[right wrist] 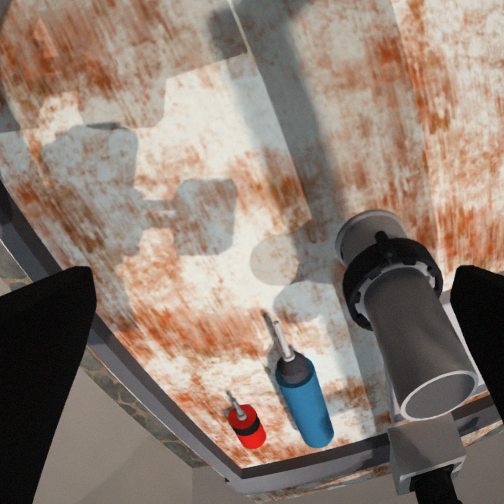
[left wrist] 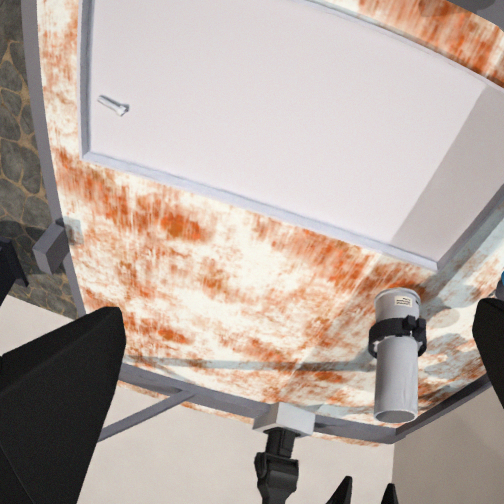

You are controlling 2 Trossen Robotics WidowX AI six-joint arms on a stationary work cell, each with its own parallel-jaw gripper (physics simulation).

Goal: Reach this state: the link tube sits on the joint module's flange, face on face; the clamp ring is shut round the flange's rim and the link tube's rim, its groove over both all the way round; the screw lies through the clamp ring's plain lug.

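Observation:
The grey link tube (right wrist: 417, 345) stands on the joint module (right wrist: 367, 235), and the black clamp ring (right wrist: 392, 280) sits round their meeting rims. The same stack shows in the left wrist view, with the tube (left wrist: 396, 377), the ring (left wrist: 397, 330) and the module (left wrist: 397, 302). The small silver screw (left wrist: 114, 105) lies alone on the white tray (left wrist: 280, 115), far from the ring. My left gripper (left wrist: 300, 390) is open and empty, well above the table. My right gripper (right wrist: 270, 380) is open and empty, its right finger close beside the tube.
A blue-handled screwdriver (right wrist: 300, 392) and a short red-handled driver (right wrist: 246, 424) lie near the table's edge, left of the stack. The grey table frame (right wrist: 150, 400) runs along the edge. The other arm's base (left wrist: 276, 467) stands at the table's edge.

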